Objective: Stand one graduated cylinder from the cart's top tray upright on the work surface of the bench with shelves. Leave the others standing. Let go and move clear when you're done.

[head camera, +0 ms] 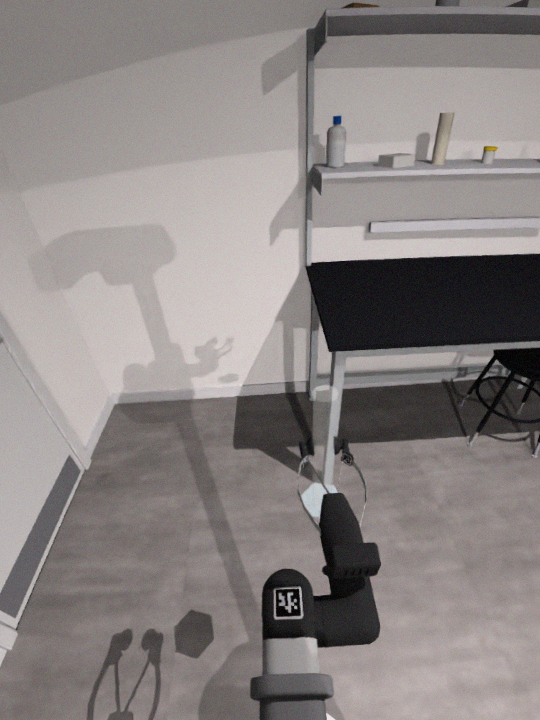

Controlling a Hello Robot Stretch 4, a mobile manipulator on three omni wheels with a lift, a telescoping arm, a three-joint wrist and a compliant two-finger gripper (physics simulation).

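Frame: origin at the robot's base, x ahead, y left, z up, level; centimetres.
Where they show: hand, tool point: (323,443).
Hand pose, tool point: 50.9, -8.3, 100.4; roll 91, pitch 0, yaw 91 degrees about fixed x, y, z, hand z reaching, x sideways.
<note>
Things, the pixels of their top centre, and the offset from my tool point, as dx, dy, dz.
- blue-capped bottle, top centre: (337,115) +112.5, -19.6, +51.8
- small box, top centre: (397,154) +108.2, -43.6, +38.0
- beige tube, top centre: (447,112) +111.5, -62.2, +51.8
- yellow-lidded jar, top centre: (490,146) +111.1, -83.1, +40.0
- black stool, top centre: (534,353) +84.4, -120.5, -47.2
A clear, see-through graduated cylinder (323,415) with a pale bluish base stands upright between the fingertips of my gripper (324,448). My gripper is shut on it, gripping the tube around mid-height, with the base hanging below the fingers over the floor. The bench with shelves (430,302) is ahead and to the right, with a black work surface. The held cylinder overlaps the bench's front left leg in this view, short of the tabletop. The cart and the other cylinders do not show.
The lower shelf (465,170) holds a blue-capped bottle (335,145), a small box (396,159), a beige tube (442,138) and a yellow-lidded jar (489,154). A black stool (519,363) stands under the bench. A door (29,442) is at the left.
</note>
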